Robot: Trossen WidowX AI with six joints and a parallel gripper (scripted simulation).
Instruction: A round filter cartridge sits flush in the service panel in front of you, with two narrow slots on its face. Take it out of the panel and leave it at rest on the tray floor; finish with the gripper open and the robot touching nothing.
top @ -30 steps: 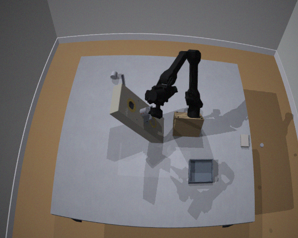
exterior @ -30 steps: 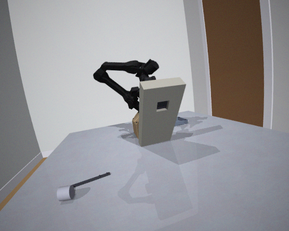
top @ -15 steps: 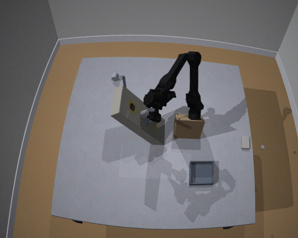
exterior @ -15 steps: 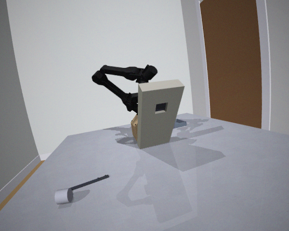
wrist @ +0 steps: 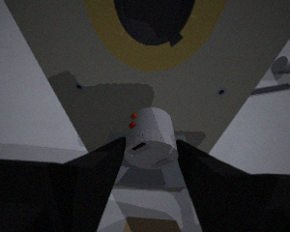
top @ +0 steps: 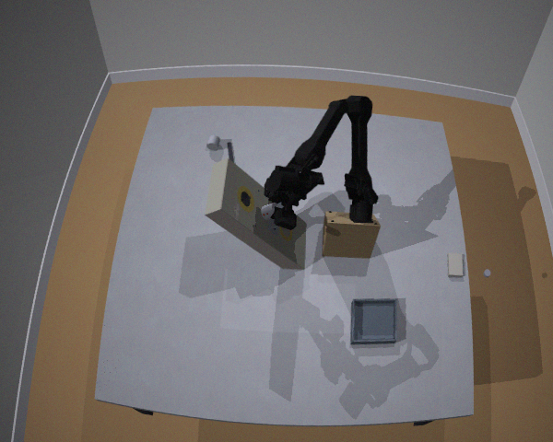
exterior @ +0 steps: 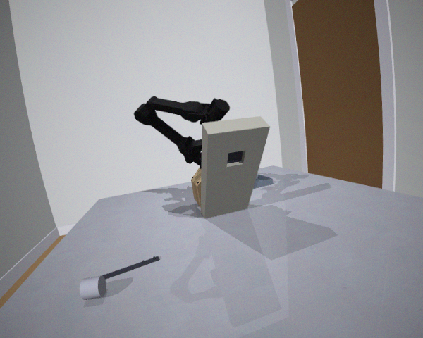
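Right now my gripper tip is 4 cm short of the service panel and 2 cm above it. Also, from my gripper tip: dark tray 32 cm behind, 31 cm to the left, 19 cm below; then beige block 66 cm behind, 13 cm to the left, 19 cm below; then round filter cartridge right at my gripper tip.
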